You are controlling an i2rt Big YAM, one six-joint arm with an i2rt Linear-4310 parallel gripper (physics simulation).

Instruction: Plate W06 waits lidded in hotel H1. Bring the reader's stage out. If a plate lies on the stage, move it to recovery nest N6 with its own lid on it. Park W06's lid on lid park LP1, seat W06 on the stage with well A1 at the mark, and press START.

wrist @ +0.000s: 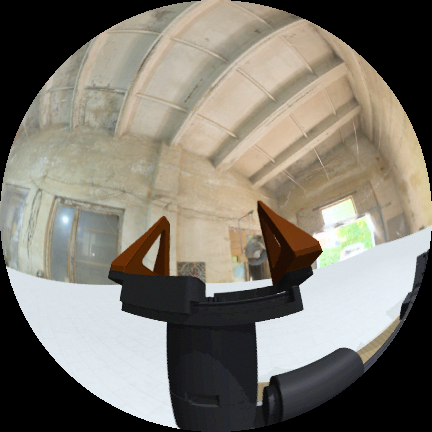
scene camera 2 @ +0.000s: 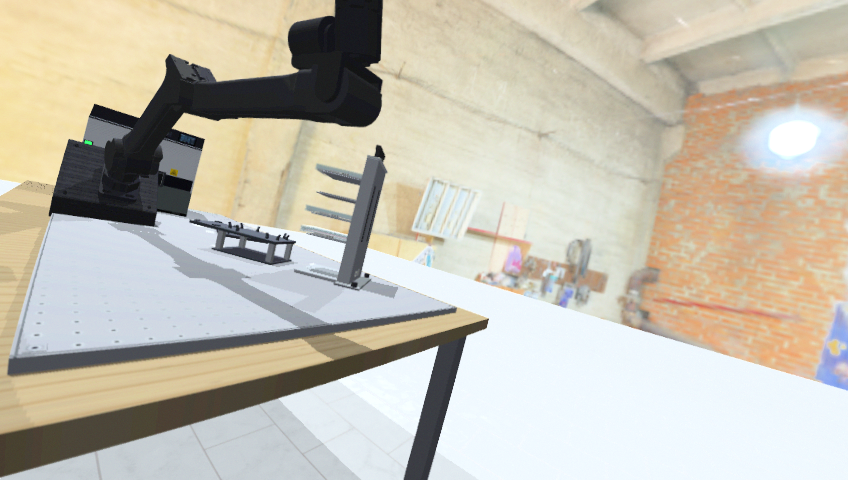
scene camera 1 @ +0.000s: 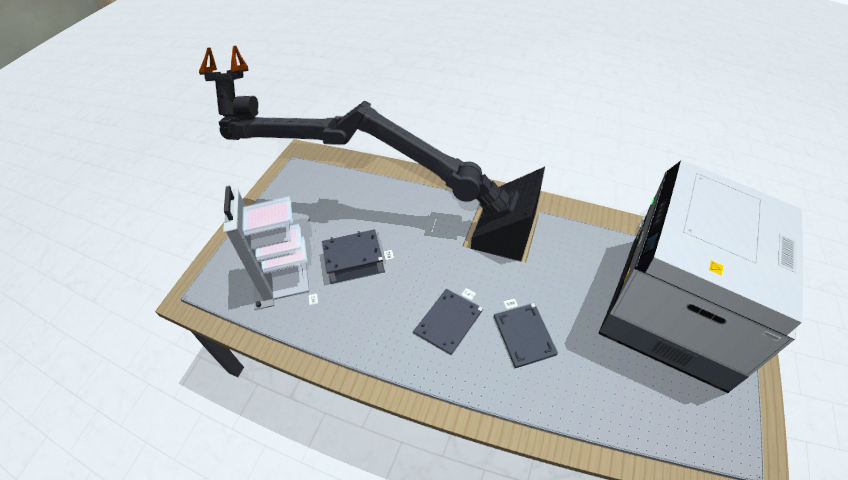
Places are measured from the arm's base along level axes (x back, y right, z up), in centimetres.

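Pixels of known places: gripper, fingertip midpoint: (wrist: 209, 212) (scene camera 1: 221, 46); arm's base, link origin: (scene camera 2: 119, 184) (scene camera 1: 500, 208).
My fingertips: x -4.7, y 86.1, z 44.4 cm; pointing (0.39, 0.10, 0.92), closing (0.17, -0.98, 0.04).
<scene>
Ahead of a thing's pixels: the offset from my fingertips to its top centre. "spot": to the spot under its first point.
My gripper (scene camera 1: 221, 49) (wrist: 209, 212) is open and empty, fingers pointing up, high above and behind the hotel. The hotel (scene camera 1: 248, 255) (scene camera 2: 361, 226) is a grey post with several shelves; pink-welled plates show on them, including an upper plate @[dz -26.6, dx -34.1, dy -34.4 cm] (scene camera 1: 267, 215). I cannot tell which is W06. The white and grey reader @[dz -18.7, dx -6.8, dy -144.8 cm] (scene camera 1: 726, 208) (scene camera 2: 175, 159) stands at the right in scene camera 1; its stage does not show. A flat dark base with round pegs @[dz -52.0, dx -31.8, dy -82.7 cm] (scene camera 1: 447, 321) and one with corner brackets @[spot: dz -52.8, dx -30.0, dy -103.3 cm] (scene camera 1: 524, 336) carry no plate or lid. Their small labels are hard to read.
A raised dark platform with pegs @[dz -46.4, dx -22.8, dy -49.6 cm] (scene camera 1: 352, 249) (scene camera 2: 255, 233) stands between the hotel and the arm's base (scene camera 1: 505, 223). The arm reaches over the table's rear edge. The reader's tall housing stands beyond the bracketed base.
</scene>
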